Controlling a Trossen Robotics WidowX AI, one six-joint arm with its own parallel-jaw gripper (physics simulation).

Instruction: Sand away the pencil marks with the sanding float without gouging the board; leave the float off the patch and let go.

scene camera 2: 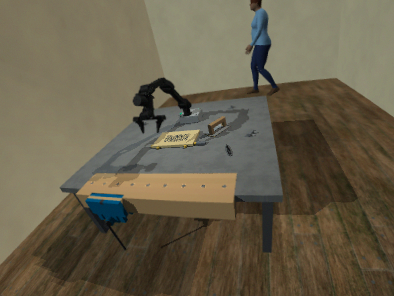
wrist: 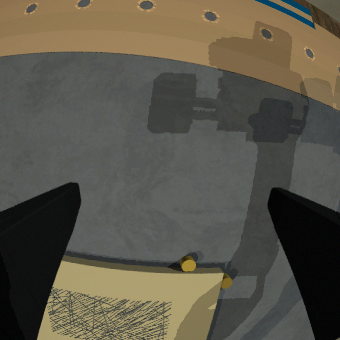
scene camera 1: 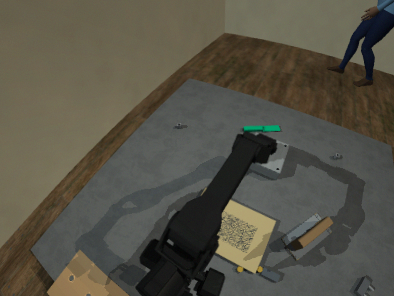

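Pixels of known places: gripper, fingertip midpoint: point(scene camera 2: 150, 133) point(wrist: 177, 195); arm's base, origin of the base link: point(scene camera 2: 187, 114).
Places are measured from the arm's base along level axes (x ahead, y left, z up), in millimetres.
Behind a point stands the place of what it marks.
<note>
A yellow board point(scene camera 1: 254, 214) @[x 238, y 54, z -42 mm] point(scene camera 2: 161, 141) @[x 357, y -120, z -42 mm] point(wrist: 130, 284) @[x 398, y -50, z -42 mm] lies flat on the grey table, with a patch of dark pencil marks point(scene camera 1: 240, 232) @[x 322, y 30, z -42 mm] point(scene camera 2: 178, 138) @[x 337, y 3, z -42 mm] point(wrist: 110, 315) @[x 341, y -20, z -41 mm] on it. The sanding float point(scene camera 1: 314, 233) @[x 243, y 263, z 15 mm] point(scene camera 2: 217, 125) @[x 264, y 269, z -8 mm], a flat grey plate with a wooden handle, stands on the table beside the board, apart from it. It does not show in the wrist view. My gripper point(scene camera 2: 151, 132) @[x 541, y -74, z 117 mm] point(wrist: 177, 195) @[x 541, y -74, z 117 mm] is wide open and empty, raised above the table near the board's side away from the float. In scene camera 1 the arm hides the fingertips and part of the board.
Yellow pegs point(scene camera 1: 240, 269) point(wrist: 188, 264) stand at the board's edge. A perforated wooden beam point(scene camera 1: 82, 280) @[x 750, y -400, z -59 mm] point(scene camera 2: 185, 207) @[x 907, y 179, z -100 mm] point(wrist: 115, 32) @[x 735, y -8, z -59 mm] runs along the table edge, with a blue object point(scene camera 2: 107, 207) @[x 923, y -246, z -96 mm] on it. A green bar point(scene camera 1: 262, 128) @[x -198, y -37, z -43 mm] lies behind the arm's grey base point(scene camera 1: 279, 157) @[x -23, y 76, z 0 mm] point(scene camera 2: 192, 118) @[x 50, y 49, z -21 mm]. A person point(scene camera 1: 372, 35) point(scene camera 2: 260, 40) stands beyond.
</note>
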